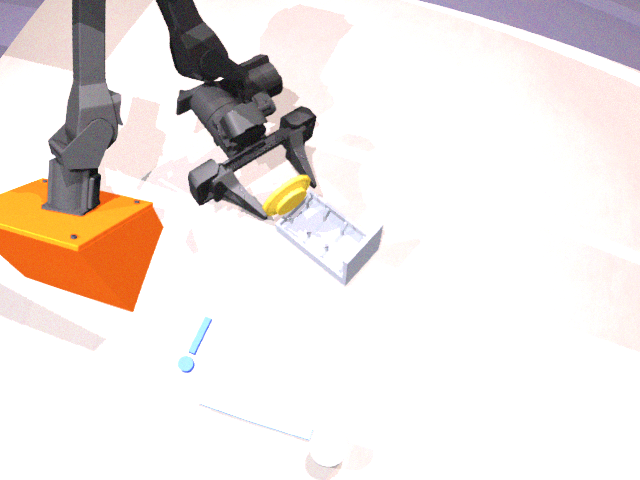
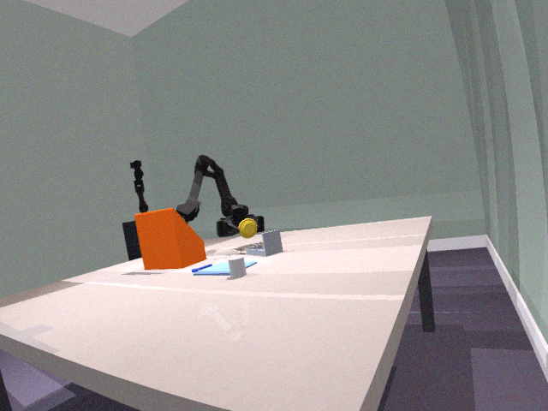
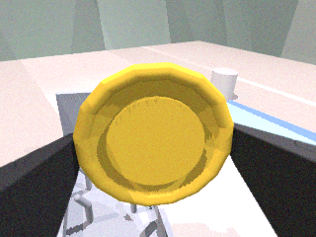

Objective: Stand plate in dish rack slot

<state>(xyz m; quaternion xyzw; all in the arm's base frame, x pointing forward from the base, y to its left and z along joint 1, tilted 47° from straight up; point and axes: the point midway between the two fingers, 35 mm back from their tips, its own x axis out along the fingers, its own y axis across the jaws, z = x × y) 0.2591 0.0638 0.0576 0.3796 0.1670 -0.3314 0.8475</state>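
My gripper tip is now 70 mm above the grey dish rack and 50 mm short of it. Round my gripper tip: yellow plate: 10 mm to the left, 10 mm behind; then pale blue mat: 210 mm to the right, 90 mm below; then white cup: 290 mm to the right, 90 mm ahead, 70 mm below.
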